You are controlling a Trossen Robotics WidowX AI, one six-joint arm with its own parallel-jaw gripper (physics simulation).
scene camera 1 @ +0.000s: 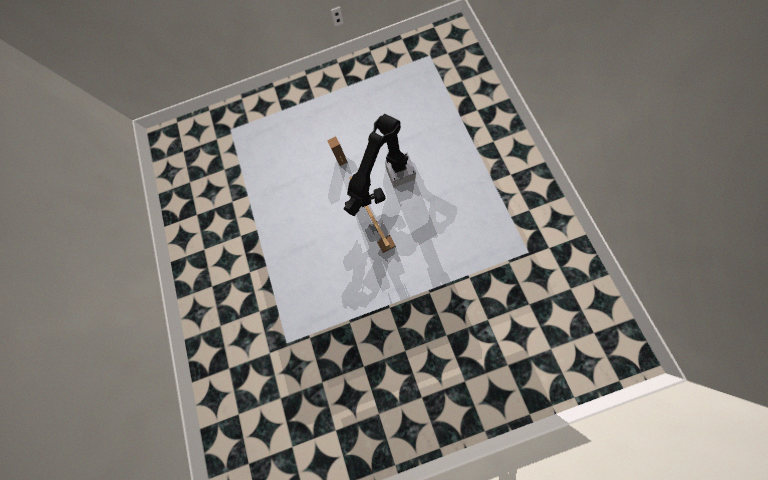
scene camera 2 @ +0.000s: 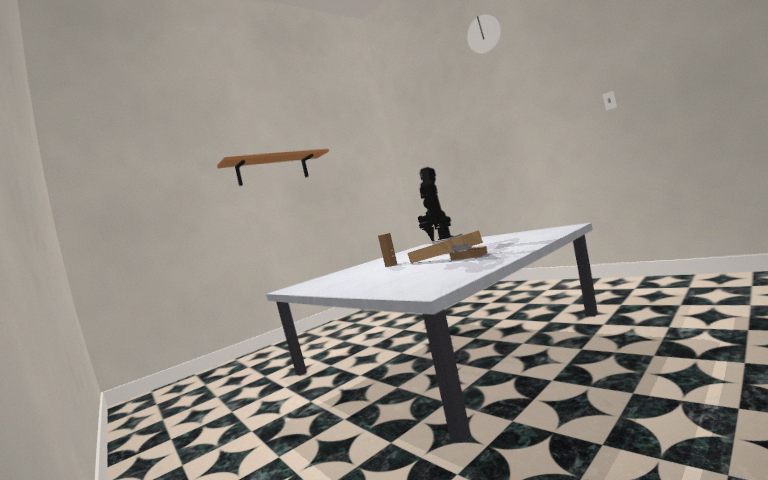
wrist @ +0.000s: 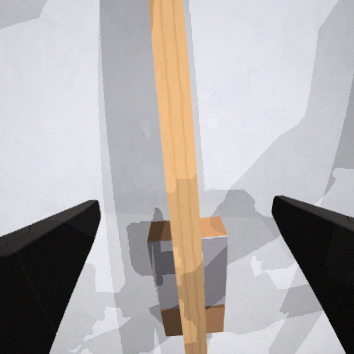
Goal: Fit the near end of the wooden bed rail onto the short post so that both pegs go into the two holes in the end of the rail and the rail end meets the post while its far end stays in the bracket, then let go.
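Pixels of known places: gripper, between the fingertips: (scene camera 1: pixel 367 206) (scene camera 2: pixel 438 239) (wrist: pixel 187 206); arm's base, origin of its link: (scene camera 1: pixel 398 165) (scene camera 2: pixel 445 238).
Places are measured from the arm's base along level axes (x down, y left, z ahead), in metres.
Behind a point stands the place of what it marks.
Observation:
The long wooden rail (scene camera 1: pixel 375 223) @(y 0.259, x -0.020, z 0.217 m) (scene camera 2: pixel 430 250) @(y 0.109, x 0.024, z 0.247 m) (wrist: pixel 175 125) @(y 0.126, x -0.002, z 0.236 m) slopes in scene camera 2: its near end is low at the table, apart from the post, and its far part rises over the bracket. The short post (scene camera 1: pixel 336 150) @(y -0.163, x -0.066, z 0.280 m) (scene camera 2: pixel 387 250) @(y -0.164, x -0.010, z 0.300 m) stands upright, with small pegs faintly visible on its rail-facing side. The bracket (scene camera 1: pixel 389 249) (scene camera 2: pixel 468 254) (wrist: pixel 215 272), wooden with a grey middle, lies under the rail's far part. Whether the rail is seated in it is unclear. My gripper (scene camera 1: pixel 365 202) @(y 0.163, x -0.024, z 0.228 m) (wrist: pixel 187 206) @(y 0.163, x -0.024, z 0.228 m) is open and empty above the rail, fingers on either side. In scene camera 1 the arm hides part of the rail.
The pale table (scene camera 1: pixel 300 271) @(y 0.340, x 0.080, z 0.678 m) (scene camera 2: pixel 362 289) @(y 0.165, x 0.080, z 0.733 m) carries the arm's base (scene camera 1: pixel 401 172) @(y 0.041, x -0.001, z 0.001 m), which stands beside the rail in scene camera 1. Arm shadows fall across the rail, bracket and table top. A wooden wall shelf (scene camera 2: pixel 271 158) hangs away from the table.

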